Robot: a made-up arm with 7 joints. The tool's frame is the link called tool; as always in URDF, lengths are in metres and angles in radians.
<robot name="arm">
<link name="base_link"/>
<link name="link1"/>
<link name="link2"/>
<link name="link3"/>
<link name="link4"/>
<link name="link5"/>
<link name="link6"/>
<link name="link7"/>
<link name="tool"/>
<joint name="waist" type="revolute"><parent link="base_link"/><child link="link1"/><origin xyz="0 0.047 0" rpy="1.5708 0 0"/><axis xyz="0 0 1"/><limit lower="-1.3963" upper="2" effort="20" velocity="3.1"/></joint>
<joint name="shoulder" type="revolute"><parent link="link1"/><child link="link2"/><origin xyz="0 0 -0.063" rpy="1.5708 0 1.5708"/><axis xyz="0 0 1"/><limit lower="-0.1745" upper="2" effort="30" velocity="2.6"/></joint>
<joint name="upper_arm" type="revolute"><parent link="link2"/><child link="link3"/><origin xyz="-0.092 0 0" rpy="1.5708 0 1.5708"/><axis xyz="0 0 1"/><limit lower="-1.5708" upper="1.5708" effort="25" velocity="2.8"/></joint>
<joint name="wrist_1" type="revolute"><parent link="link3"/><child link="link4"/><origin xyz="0 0 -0.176" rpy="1.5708 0 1.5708"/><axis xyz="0 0 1"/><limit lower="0" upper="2.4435" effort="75" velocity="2.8"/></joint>
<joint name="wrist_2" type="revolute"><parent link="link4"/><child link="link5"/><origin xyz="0 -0.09 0" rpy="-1.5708 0 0"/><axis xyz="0 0 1"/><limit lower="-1.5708" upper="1.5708" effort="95" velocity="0.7"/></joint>
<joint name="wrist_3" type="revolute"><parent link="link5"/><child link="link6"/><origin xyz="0 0 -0.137" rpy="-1.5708 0 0"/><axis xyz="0 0 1"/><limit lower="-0.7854" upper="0.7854" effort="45" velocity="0.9"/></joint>
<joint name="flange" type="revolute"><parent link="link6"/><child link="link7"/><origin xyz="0 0 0" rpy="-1.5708 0 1.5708"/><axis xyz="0 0 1"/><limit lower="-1.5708" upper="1.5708" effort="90" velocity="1.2"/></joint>
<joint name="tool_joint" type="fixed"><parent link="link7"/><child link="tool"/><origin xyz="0 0 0" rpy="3.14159 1.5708 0"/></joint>
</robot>
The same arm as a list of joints. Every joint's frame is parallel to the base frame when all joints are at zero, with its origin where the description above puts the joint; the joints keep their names.
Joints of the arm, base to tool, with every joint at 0 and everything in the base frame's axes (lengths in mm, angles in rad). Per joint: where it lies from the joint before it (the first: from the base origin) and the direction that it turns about. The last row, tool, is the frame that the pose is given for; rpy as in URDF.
waist: origin 0 47 0 axis -y
shoulder: origin 0 63 0 axis +x
upper_arm: origin 0 0 -92 axis +z
wrist_1: origin 0 0 -176 axis -y
wrist_2: origin 0 0 -90 axis +z
wrist_3: origin 0 0 -137 axis +y
flange: origin 0 0 0 axis -x
tool: origin 0 0 0 rpy 0 0 0
Joint limits (rad, base to tool): -1.3963..2 -0.1745..2 -1.5708..1.5708 0..2.4435 -1.5708..1.5708 -0.7854..0.7854 -1.5708..1.5708

